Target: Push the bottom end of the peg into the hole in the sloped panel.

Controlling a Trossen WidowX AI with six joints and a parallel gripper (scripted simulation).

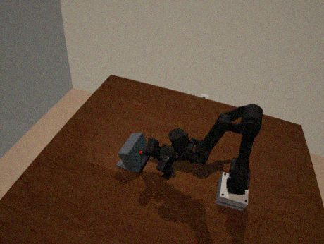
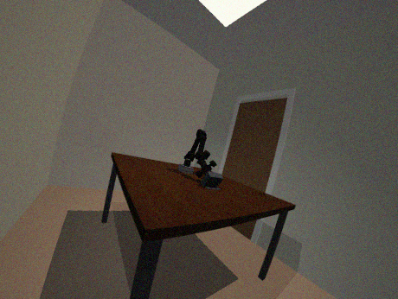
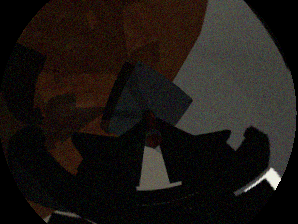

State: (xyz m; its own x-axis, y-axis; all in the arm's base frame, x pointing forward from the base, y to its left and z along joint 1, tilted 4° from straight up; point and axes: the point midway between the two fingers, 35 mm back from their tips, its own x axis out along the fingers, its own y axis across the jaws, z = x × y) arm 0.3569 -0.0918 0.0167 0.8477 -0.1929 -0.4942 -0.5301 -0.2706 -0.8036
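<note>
Right now the grey sloped panel is 40 mm ahead of my gripper tip, 10 mm to the right of it and 20 mm below it.
</note>
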